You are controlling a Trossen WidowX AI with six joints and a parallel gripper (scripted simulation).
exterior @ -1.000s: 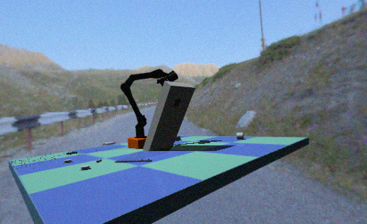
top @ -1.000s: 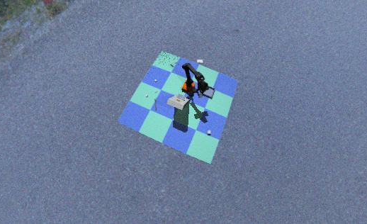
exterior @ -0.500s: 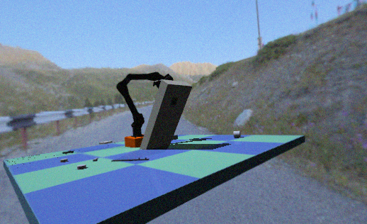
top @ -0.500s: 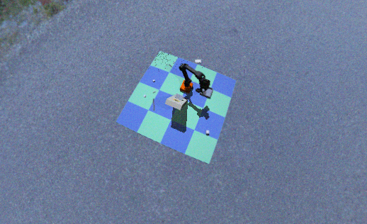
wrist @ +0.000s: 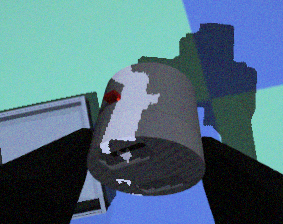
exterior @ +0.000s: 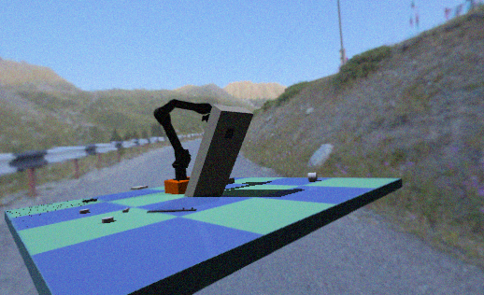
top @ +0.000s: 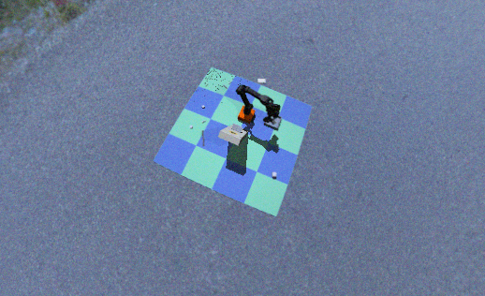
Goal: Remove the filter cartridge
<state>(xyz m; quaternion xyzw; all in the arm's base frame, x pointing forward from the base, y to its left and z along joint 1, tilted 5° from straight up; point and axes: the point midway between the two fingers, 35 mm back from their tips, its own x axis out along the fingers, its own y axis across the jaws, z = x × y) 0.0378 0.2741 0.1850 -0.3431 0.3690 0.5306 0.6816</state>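
My gripper tip is 130 mm past the grey square tray, 10 mm to the left of it and 220 mm above it. Round my gripper tip: grey round filter cartridge right at my gripper tip.
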